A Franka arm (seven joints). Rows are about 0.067 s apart.
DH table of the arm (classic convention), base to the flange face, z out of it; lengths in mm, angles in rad. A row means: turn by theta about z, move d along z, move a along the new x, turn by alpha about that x. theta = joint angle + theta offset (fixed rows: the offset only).
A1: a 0, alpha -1.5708, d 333, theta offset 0
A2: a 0, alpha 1.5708, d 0, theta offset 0
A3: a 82.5, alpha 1.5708, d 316, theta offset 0
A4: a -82.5, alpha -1.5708, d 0, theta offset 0
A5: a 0, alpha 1.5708, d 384, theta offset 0
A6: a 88, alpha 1.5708, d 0, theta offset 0
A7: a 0, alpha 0, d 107, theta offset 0
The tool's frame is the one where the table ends.
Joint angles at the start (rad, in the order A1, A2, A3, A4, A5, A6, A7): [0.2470, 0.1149, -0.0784, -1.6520, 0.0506, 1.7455, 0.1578]
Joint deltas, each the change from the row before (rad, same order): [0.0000, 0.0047, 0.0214, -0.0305, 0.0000, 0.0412, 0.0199]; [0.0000, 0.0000, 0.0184, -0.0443, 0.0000, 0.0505, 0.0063]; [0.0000, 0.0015, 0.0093, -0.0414, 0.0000, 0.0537, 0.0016]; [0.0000, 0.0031, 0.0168, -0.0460, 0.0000, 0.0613, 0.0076]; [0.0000, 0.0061, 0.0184, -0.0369, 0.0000, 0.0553, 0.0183]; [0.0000, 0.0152, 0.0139, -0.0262, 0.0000, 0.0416, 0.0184]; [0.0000, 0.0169, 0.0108, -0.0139, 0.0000, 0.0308, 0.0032]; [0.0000, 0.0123, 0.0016, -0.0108, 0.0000, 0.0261, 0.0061]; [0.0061, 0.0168, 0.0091, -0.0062, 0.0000, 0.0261, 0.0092]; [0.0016, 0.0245, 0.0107, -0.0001, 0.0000, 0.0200, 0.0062]
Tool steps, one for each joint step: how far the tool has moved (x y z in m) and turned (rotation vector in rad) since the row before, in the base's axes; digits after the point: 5 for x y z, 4 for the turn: [-0.00021, 0.01212, -0.01395, 0.0023, -0.0046, -0.0006]; [-0.00214, 0.00994, -0.01690, 0.0026, -0.0054, 0.0095]; [-0.00091, 0.00490, -0.01605, 0.0025, -0.0103, 0.0051]; [-0.00242, 0.00896, -0.01843, 0.0036, -0.0112, 0.0062]; [-0.00238, 0.01000, -0.01626, 0.0043, -0.0107, -0.0026]; [-0.00101, 0.00777, -0.01774, 0.0015, 0.0011, -0.0065]; [0.00028, 0.00634, -0.01387, 0.0014, 0.0005, 0.0060]; [0.00118, 0.00111, -0.01009, 0.0009, -0.0025, -0.0058]; [-0.00004, 0.00912, -0.01062, 0.0026, -0.0020, 0.0046]; [0.00132, 0.00772, -0.01303, 0.0014, 0.0055, 0.0048]
